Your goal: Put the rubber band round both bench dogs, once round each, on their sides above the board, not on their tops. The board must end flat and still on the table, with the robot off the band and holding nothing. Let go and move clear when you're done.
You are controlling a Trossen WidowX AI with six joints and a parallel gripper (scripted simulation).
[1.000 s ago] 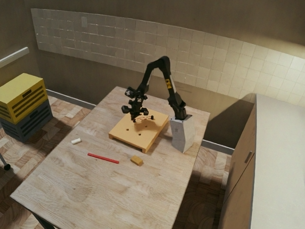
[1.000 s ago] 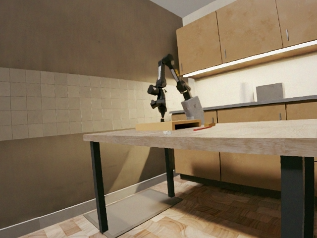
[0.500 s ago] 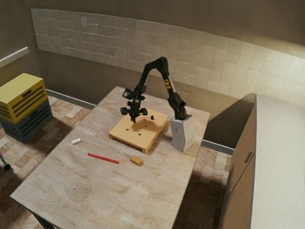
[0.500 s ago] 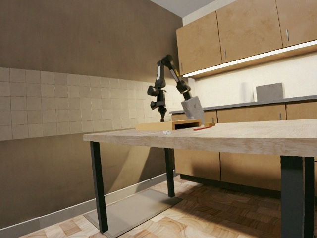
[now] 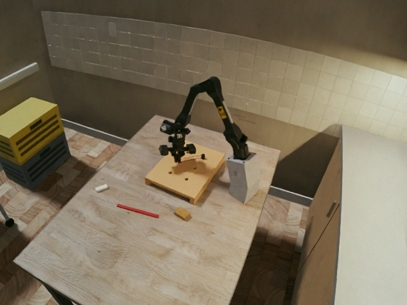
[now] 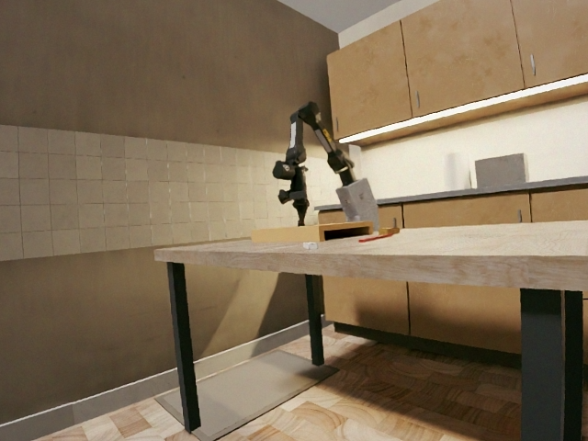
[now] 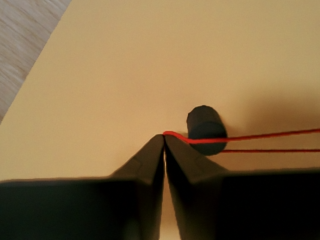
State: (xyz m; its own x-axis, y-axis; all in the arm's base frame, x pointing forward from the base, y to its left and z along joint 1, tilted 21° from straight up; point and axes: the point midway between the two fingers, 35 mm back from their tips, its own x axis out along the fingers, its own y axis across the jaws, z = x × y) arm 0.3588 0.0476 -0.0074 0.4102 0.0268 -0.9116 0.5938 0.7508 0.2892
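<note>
Now: the board 7 cm below my hand, 6 cm behind it and 2 cm to the right of it. Round my hand: red stick (34 cm to the left, 9 cm below); white cylinder (33 cm to the left, 25 cm ahead, 9 cm below); tan block (25 cm to the left, 19 cm behind, 9 cm below).
</note>
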